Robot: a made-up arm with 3 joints. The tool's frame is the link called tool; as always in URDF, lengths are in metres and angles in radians. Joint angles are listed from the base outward. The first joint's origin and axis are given. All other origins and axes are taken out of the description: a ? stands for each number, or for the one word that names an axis. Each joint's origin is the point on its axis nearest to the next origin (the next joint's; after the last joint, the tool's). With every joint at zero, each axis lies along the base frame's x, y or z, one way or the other. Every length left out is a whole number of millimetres.
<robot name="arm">
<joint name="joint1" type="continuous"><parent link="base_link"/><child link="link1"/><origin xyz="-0.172 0 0.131" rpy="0 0 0"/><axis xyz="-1 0 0"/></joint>
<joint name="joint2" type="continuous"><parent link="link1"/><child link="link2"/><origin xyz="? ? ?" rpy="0 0 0"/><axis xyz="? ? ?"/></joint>
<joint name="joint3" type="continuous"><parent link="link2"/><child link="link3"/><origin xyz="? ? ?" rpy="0 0 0"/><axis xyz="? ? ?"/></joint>
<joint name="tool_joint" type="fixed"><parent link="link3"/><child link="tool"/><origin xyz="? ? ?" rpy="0 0 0"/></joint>
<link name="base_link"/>
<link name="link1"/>
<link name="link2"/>
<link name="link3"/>
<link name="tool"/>
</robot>
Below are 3 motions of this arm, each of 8 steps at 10 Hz.
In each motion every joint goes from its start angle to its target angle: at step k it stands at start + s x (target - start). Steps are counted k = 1, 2, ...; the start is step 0. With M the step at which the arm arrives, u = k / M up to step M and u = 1 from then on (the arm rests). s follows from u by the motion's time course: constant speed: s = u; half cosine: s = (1 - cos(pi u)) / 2; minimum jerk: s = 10 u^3 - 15 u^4 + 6 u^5.
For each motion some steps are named. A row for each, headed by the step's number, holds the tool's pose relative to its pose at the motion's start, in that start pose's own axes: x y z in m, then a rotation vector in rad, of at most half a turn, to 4 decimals.
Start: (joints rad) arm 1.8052 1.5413 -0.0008
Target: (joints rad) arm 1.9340 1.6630 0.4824
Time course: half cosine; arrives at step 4
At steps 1, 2, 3, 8:
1: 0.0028 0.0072 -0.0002 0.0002 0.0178 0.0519
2: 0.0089 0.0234 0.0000 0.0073 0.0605 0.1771
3: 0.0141 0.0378 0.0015 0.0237 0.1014 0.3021
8: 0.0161 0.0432 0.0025 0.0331 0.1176 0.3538

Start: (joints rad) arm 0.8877 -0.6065 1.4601
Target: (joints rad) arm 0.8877 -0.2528 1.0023
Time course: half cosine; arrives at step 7
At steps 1, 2, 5, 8:
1: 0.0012 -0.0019 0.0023 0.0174 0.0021 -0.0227
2: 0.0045 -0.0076 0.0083 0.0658 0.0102 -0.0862
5: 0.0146 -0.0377 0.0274 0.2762 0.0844 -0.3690
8: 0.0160 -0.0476 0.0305 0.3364 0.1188 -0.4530

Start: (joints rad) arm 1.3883 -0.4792 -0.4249
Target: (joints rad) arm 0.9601 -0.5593 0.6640
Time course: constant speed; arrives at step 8
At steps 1, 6, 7, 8:
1: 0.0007 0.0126 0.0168 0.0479 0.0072 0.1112
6: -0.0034 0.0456 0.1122 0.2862 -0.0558 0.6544
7: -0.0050 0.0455 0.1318 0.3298 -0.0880 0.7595
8: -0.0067 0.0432 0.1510 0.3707 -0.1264 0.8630

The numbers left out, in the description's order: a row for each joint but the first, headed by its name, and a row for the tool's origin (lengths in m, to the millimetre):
joint2: xyz 0 0.323 0.051, axis 0 1 0
joint3: xyz -0.087 0 -0.011, axis 0 0 1
tool: xyz 0.091 0.057 0

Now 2 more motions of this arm.
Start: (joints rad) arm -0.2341 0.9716 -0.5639
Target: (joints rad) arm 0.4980 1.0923 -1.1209
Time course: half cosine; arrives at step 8
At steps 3, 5, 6, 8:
3: 0.0568 0.0128 -0.0395 -0.1216 -0.0456 -0.3606
5: 0.1224 0.0078 -0.0806 -0.2559 -0.1270 -0.8121
6: 0.1473 0.0006 -0.0951 -0.3074 -0.1697 -1.0044
8: 0.1681 -0.0078 -0.1067 -0.3509 -0.2127 -1.1781

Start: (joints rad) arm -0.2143 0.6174 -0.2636
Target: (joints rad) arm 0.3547 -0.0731 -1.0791
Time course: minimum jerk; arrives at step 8
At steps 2, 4, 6, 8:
2: 0.0163 -0.0034 -0.0153 -0.0254 -0.0830 -0.1167
4: 0.0679 -0.0293 -0.0650 -0.0767 -0.4271 -0.5244
6: 0.1019 -0.0682 -0.1067 -0.0444 -0.8048 -0.8494
8: 0.1084 -0.0798 -0.1172 -0.0206 -0.9065 -0.9171

